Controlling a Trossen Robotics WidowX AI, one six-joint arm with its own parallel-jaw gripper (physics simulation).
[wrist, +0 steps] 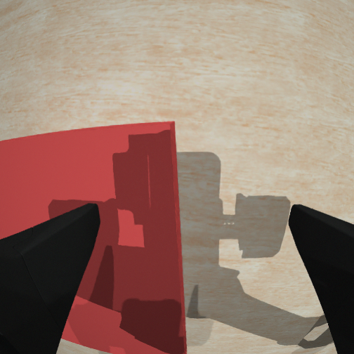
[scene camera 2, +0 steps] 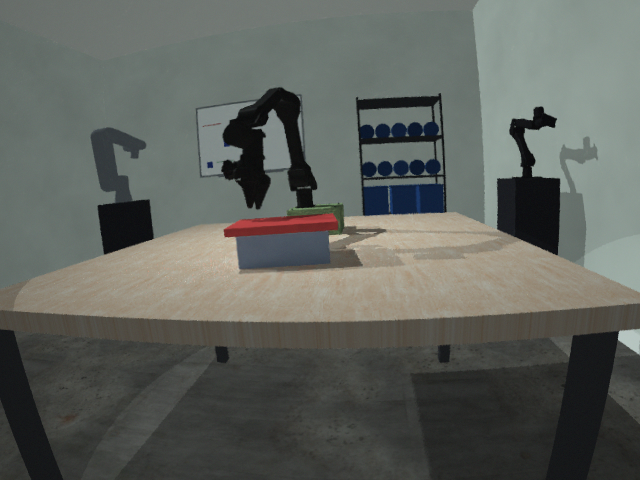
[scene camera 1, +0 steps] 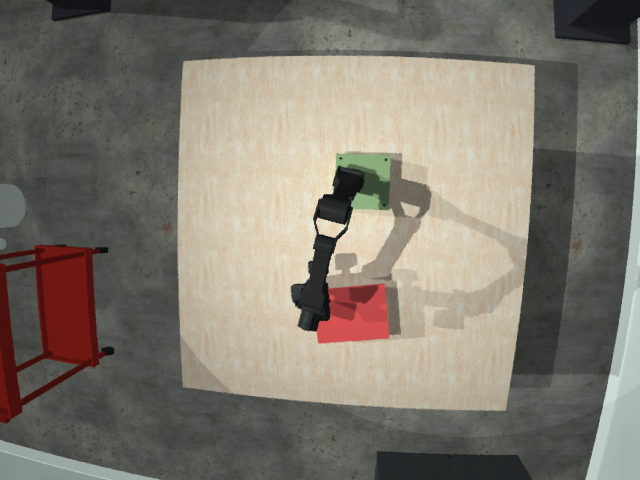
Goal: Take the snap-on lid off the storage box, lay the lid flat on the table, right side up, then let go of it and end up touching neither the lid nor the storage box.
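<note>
The red lid (scene camera 1: 361, 325) (scene camera 2: 289, 224) (wrist: 60, 165) sits right side up on the grey-blue storage box (scene camera 2: 283, 250), its rim standing out past the walls. The lid hides the box in scene camera 1 and in the wrist view. My gripper (scene camera 2: 253, 205) (wrist: 198, 215) is open and empty. It points down, with its fingertips above the height of the lid's top. In the wrist view one edge of the lid runs between the fingers: the left finger shows over the lid, the right one over the table. In scene camera 1 the arm covers the lid's left edge and hides the fingertips.
The wooden table (scene camera 1: 258, 129) (scene camera 2: 413, 289) bears the box. The green base block (scene camera 1: 367, 160) (scene camera 2: 338, 217) under the arm stands behind the box in scene camera 2. Shadows of the arm fall over the lid and the table. A red frame (scene camera 1: 67, 304) stands off the table at the left.
</note>
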